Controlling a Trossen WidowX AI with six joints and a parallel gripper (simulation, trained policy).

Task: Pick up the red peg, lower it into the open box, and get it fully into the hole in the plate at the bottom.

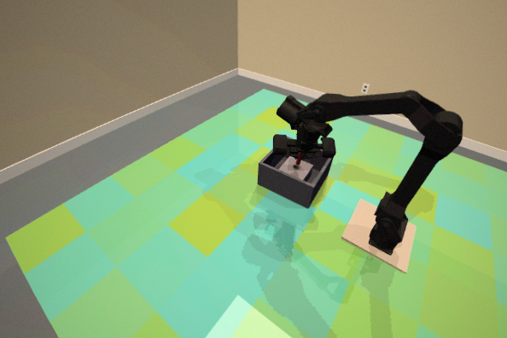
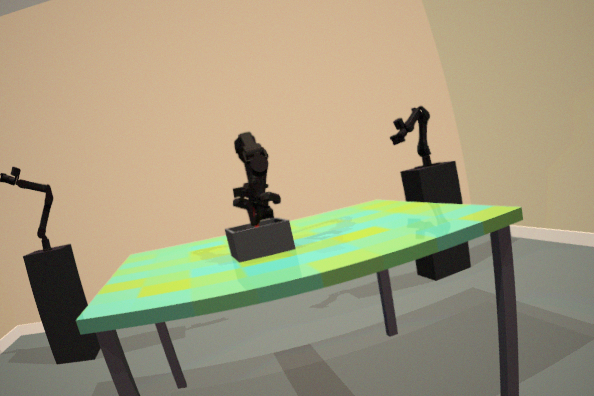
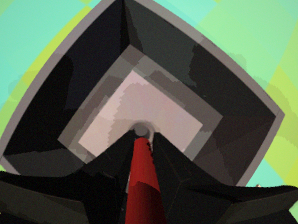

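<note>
Now: the red peg 2 cm above my gripper tip, 1 cm to the left of it and 1 cm behind it. Round my gripper tip: plate (5 cm below); then dark box (7 cm below).
</note>
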